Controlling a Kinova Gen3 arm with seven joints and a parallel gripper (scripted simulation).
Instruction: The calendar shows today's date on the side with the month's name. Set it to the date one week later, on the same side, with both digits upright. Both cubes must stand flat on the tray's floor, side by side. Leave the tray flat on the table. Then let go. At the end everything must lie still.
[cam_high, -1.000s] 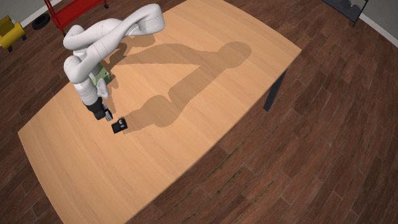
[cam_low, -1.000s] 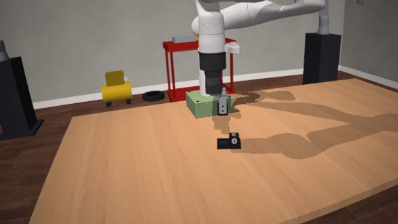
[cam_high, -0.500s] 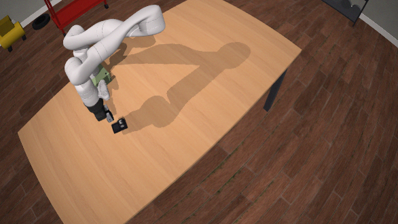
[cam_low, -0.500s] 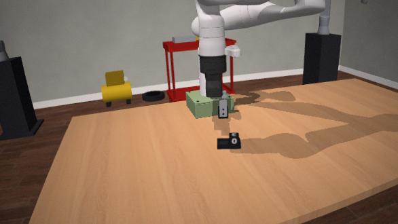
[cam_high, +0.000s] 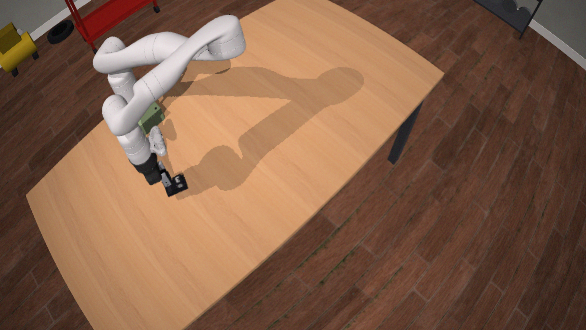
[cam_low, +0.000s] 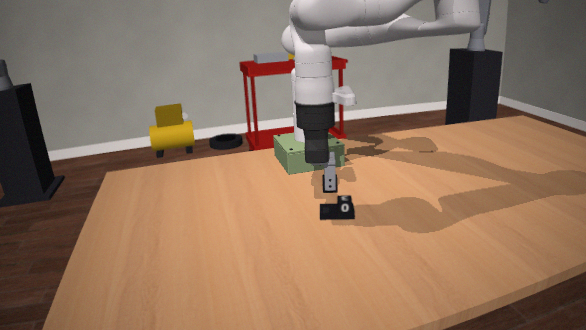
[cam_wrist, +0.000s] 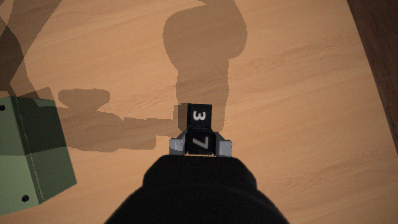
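Right now my hand is 80 mm above the black calendar tray and 10 mm to the right of it.
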